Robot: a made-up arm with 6 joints.
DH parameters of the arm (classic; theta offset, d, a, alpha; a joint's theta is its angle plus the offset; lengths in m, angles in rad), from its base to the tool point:
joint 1: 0 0.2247 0 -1.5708
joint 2: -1.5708 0 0.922 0
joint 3: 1.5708 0.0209 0 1.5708
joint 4: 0 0.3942 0 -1.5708
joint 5: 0 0 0 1.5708
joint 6: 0 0.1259 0 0
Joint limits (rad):
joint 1: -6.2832..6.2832
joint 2: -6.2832..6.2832
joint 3: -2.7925..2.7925
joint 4: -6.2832..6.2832
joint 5: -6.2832..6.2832
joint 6: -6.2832..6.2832
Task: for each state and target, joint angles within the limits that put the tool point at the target. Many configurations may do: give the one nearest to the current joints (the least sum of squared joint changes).
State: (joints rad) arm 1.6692 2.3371 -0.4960 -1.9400 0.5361 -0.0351
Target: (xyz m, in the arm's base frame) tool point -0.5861 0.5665 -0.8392
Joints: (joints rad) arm 2.4205 2.7408 -0.6766 -1.9824 0.5413 -0.0351
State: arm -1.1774 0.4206 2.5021 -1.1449 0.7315 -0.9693
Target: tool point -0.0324 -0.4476 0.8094
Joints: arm -1.4970 0.1036 2.1652 -1.2304 0.8132 -0.9693
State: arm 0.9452 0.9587 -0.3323 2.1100 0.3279 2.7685
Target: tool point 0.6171 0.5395 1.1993
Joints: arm 0.6381 1.0404 -0.9371 2.1734 0.4469 2.7685
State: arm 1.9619 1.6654 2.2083 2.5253 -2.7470 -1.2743
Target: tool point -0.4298 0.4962 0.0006
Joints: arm 2.3003 1.6821 2.4194 2.5785 -2.6588 -1.2743
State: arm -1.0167 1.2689 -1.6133 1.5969 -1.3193 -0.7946
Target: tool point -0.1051 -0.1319 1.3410
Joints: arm -1.6118 0.4954 -1.2984 1.6506 -1.2878 -0.7946
